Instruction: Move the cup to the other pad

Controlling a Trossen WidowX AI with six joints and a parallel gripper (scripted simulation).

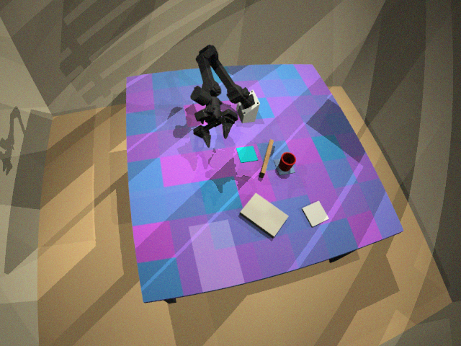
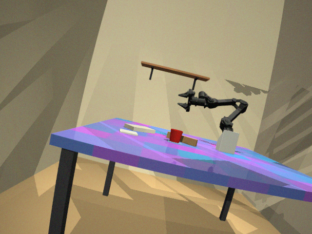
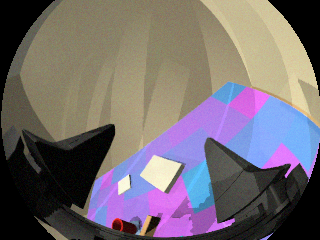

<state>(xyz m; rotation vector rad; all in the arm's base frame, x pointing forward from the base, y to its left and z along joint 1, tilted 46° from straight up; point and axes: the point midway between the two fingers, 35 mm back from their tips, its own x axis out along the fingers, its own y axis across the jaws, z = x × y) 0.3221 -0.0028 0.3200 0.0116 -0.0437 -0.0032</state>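
My gripper tip is now 360 mm to the right of the red cup, 240 mm above it and 40 mm past it. Round my gripper tip: wooden bar: 270 mm to the left, 270 mm below, 80 mm behind; teal pad: 290 mm below, 190 mm to the left, 120 mm behind; thick white slab: 260 mm below, 200 mm to the left, 200 mm ahead.
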